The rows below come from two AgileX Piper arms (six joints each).
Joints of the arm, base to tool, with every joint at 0 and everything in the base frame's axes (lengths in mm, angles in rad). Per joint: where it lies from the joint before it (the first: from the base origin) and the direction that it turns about. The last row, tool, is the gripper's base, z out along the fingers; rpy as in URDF.
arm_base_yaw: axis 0 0 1 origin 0 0 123
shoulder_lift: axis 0 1 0 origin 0 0 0
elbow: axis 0 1 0 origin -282.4 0 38.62
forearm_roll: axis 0.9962 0 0.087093 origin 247.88 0 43.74
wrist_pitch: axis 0 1 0 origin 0 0 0
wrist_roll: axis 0.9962 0 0.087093 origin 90.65 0 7.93
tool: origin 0 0 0 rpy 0 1.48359 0
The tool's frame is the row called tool.
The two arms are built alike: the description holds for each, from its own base.
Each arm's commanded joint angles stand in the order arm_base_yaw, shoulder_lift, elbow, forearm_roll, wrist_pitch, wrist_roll.
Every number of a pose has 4 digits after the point. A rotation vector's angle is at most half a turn.
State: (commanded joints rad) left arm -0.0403 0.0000 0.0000 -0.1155 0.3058 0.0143; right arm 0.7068 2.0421 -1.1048 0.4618 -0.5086 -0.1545
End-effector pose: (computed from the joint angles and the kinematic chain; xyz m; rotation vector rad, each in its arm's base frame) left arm 0.0541 -0.0053 0.1858 -0.0248 1.7890 -0.1288; right arm 0.3374 0.2622 0.1497 -0.2985 1.9491 0.4204
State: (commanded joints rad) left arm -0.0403 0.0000 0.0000 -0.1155 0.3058 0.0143; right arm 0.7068 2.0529 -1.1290 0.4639 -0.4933 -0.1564
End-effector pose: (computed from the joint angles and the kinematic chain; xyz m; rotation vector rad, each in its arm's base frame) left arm 0.0541 -0.0053 0.1858 -0.0248 1.7890 -0.1288; right arm 0.3408 0.2657 0.1502 -0.2995 1.9515 0.4267
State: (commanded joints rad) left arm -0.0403 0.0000 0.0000 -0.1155 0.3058 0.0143; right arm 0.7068 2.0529 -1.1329 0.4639 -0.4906 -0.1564
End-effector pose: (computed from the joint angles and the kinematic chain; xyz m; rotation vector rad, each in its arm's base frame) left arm 0.0541 -0.0053 0.1858 -0.0248 1.7890 -0.1288; right arm 0.3413 0.2663 0.1510 -0.2993 1.9505 0.4287
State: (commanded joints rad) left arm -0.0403 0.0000 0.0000 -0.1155 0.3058 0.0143; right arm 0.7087 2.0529 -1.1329 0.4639 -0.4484 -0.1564
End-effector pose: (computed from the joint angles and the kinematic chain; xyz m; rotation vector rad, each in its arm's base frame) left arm 0.0541 -0.0053 0.1858 -0.0248 1.7890 -0.1288; right arm 0.3390 0.2674 0.1477 -0.3166 1.9899 0.4332
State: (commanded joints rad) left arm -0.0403 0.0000 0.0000 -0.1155 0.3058 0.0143; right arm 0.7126 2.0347 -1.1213 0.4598 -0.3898 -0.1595
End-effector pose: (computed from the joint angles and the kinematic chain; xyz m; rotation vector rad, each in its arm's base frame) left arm 0.0541 -0.0053 0.1858 -0.0248 1.7890 -0.1288; right arm 0.3330 0.2674 0.1479 -0.3483 2.0362 0.4405
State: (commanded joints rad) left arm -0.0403 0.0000 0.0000 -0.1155 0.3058 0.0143; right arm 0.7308 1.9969 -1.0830 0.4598 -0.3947 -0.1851
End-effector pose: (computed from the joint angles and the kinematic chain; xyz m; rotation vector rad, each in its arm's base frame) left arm 0.0541 -0.0053 0.1858 -0.0248 1.7890 -0.1288; right arm 0.3215 0.2673 0.1540 -0.3909 2.0234 0.4353
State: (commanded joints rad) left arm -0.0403 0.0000 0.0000 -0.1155 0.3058 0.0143; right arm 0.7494 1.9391 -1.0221 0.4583 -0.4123 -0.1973
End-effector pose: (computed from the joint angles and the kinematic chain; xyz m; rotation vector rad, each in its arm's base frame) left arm 0.0541 -0.0053 0.1858 -0.0248 1.7890 -0.1288; right arm 0.3065 0.2631 0.1630 -0.4176 2.0037 0.4363
